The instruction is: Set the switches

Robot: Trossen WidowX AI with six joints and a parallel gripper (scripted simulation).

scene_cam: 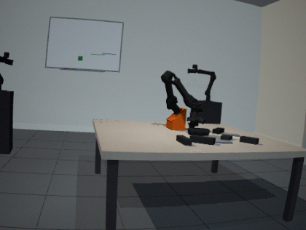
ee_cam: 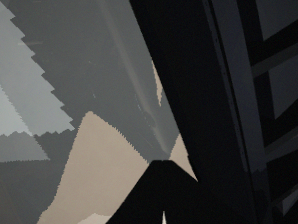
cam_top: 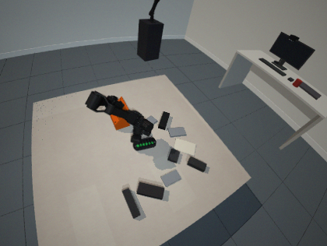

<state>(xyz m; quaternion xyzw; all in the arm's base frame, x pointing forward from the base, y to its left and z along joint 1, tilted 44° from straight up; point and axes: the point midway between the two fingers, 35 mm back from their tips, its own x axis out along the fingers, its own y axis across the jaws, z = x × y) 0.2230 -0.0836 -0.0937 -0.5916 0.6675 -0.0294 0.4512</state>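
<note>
Right now my gripper tip is 230 mm short of the small dark box, 150 mm to the right of it and 10 mm below it. From my gripper tip the other things lie so: long black bar 330 mm ahead, 230 mm to the right, 10 mm above; white plate 210 mm ahead, 270 mm to the left.
</note>
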